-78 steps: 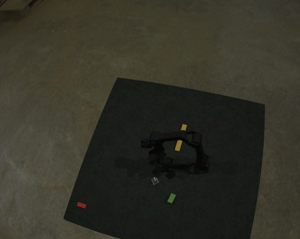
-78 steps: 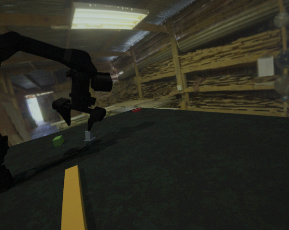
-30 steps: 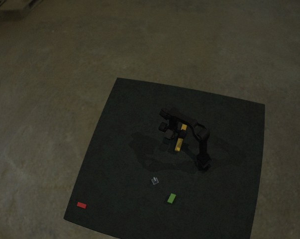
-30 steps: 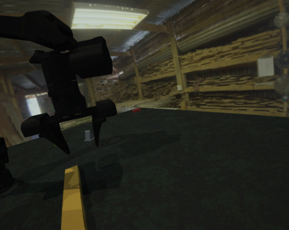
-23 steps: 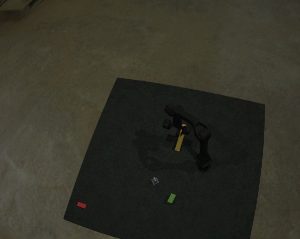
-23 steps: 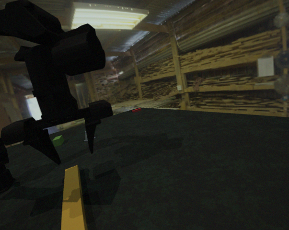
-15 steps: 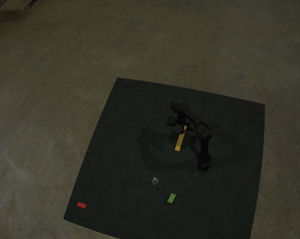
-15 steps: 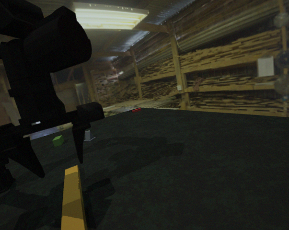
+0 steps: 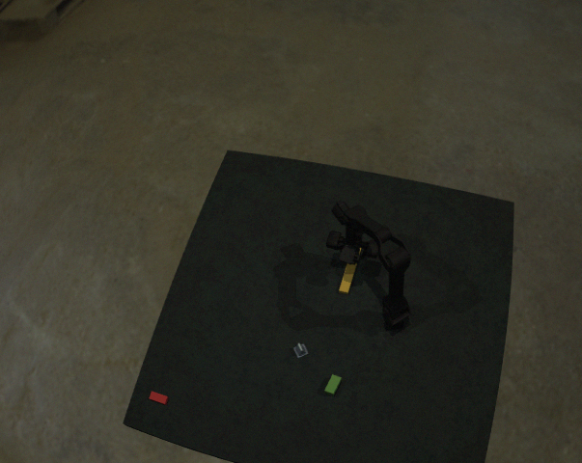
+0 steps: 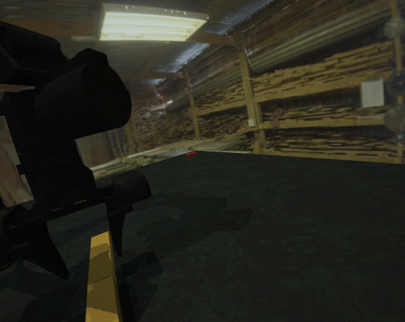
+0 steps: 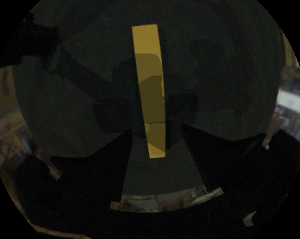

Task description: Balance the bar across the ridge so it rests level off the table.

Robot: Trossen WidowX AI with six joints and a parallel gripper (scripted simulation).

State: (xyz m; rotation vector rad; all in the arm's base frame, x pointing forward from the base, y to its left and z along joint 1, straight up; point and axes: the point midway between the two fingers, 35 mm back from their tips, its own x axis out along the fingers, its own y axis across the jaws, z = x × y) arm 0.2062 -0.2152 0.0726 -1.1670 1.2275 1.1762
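The yellow bar is 30 mm to the left of my gripper tip and 30 mm below it. From my gripper tip the other things lie so: red block (710 mm to the left, 530 mm ahead, 30 mm below); then ridge (390 mm to the left, 100 mm ahead); then green block (500 mm to the left, 50 mm behind, 20 mm below).
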